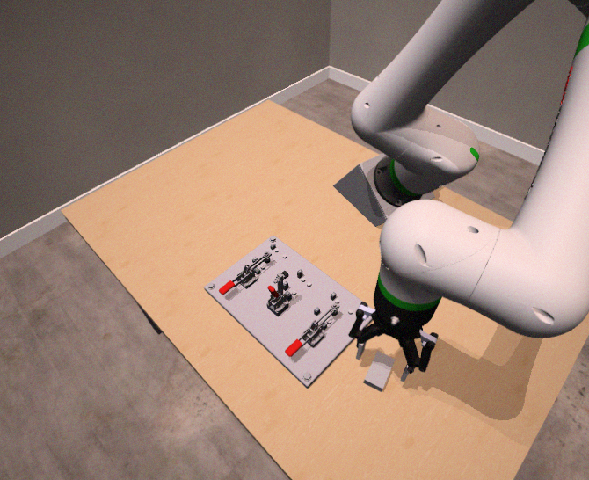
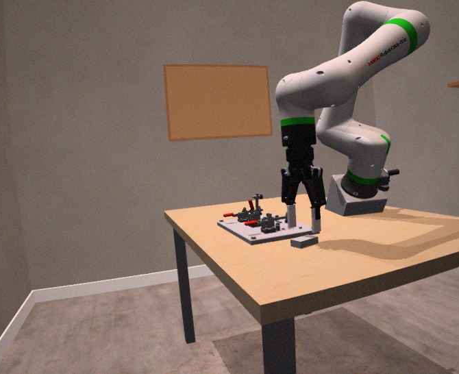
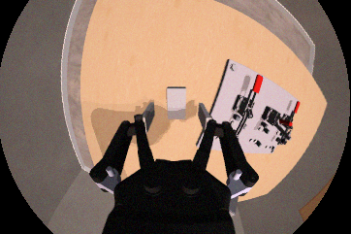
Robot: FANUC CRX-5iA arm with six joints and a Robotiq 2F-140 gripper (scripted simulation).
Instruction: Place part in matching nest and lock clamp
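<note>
Now: hand 60 mm above the grey part. Round my hand: grey fixture plate 50 mm ahead, 260 mm to the right, 60 mm below; then clamp 60 mm ahead, 140 mm to the right, 20 mm below.
</note>
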